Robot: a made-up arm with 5 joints.
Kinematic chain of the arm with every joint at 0, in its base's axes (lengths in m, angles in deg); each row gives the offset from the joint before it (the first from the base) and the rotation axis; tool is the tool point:
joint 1: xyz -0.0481 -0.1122 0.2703 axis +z
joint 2: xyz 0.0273 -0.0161 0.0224 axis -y
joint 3: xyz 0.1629 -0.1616 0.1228 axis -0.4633 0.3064 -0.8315
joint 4: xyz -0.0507 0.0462 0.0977 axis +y
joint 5: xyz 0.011 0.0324 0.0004 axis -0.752 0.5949 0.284
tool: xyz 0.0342 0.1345 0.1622
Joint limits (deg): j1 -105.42..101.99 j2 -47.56..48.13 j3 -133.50..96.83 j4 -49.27..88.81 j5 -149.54..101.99
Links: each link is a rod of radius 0.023 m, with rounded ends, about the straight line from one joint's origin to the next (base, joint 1, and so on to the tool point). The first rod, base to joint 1, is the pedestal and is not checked.
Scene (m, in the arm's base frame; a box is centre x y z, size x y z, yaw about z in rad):
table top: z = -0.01
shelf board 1: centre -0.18 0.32 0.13 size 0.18 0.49 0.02 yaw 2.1
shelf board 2: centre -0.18 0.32 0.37 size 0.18 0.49 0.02 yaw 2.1
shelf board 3: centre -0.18 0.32 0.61 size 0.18 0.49 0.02 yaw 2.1
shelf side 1: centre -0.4 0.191 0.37 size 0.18 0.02 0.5 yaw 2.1
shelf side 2: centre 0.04 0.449 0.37 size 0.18 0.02 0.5 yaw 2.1
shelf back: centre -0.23 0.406 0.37 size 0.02 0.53 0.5 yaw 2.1
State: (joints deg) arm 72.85 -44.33 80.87 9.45 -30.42
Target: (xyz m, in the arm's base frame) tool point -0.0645 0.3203 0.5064
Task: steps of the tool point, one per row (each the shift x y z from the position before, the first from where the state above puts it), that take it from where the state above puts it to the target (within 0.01 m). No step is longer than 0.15 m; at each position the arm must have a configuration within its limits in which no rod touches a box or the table.
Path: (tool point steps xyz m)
1: 0.0615 -0.0422 0.0498
2: 0.0511 -0.0620 0.0525
3: 0.0344 -0.0800 0.0518
4: 0.0117 -0.0924 0.0472
5: -0.0147 -0.0969 0.0386
6: -0.0190 0.0845 0.0164
7: -0.0401 0.0786 0.0167
8: -0.0589 0.0673 0.0169
9: -0.0743 0.0516 0.0169
10: -0.0851 0.0325 0.0171
11: -0.0907 0.0114 0.0168

